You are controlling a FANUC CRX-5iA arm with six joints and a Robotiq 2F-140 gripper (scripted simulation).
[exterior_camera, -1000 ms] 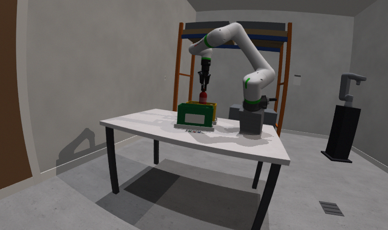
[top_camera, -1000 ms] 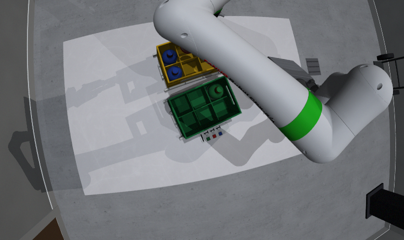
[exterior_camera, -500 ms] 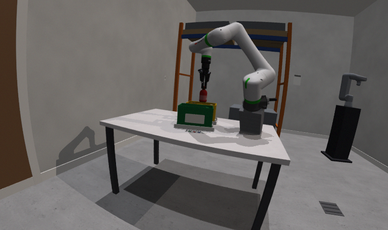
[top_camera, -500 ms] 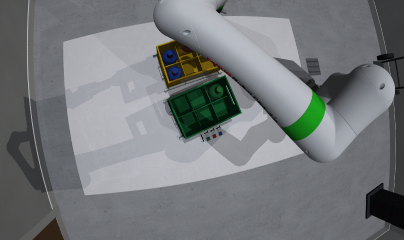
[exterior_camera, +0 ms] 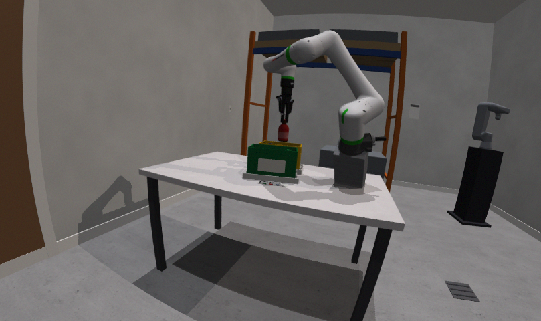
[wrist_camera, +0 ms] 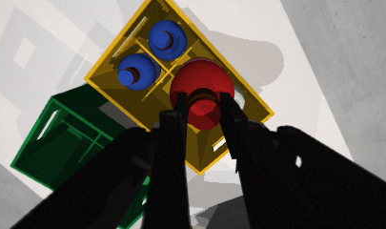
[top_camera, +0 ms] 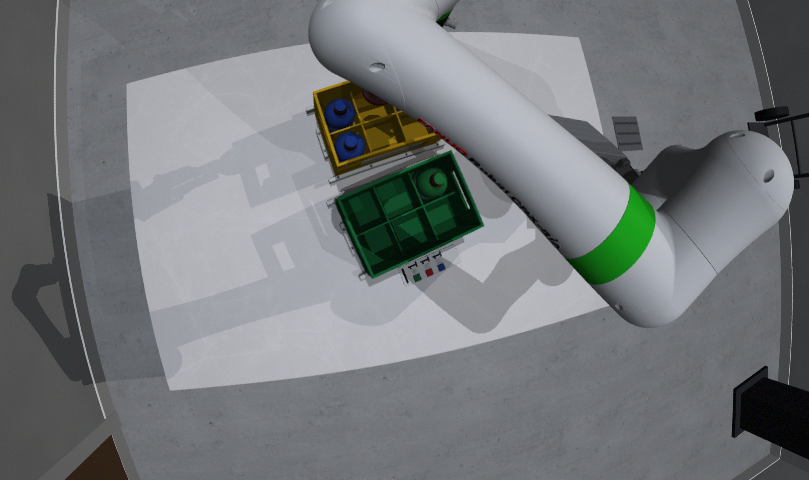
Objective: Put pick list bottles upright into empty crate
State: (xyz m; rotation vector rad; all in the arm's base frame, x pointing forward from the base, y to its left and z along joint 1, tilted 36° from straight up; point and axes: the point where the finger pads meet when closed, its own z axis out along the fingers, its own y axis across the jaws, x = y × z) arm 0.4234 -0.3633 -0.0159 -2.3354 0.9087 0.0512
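The red bottle lies 80 mm below my hand. Round my hand: yellow crate 270 mm below, 40 mm to the left; blue-label bottle 260 mm below, 90 mm ahead, 10 mm to the left; white bottle 260 mm below, 90 mm behind, 10 mm to the right.
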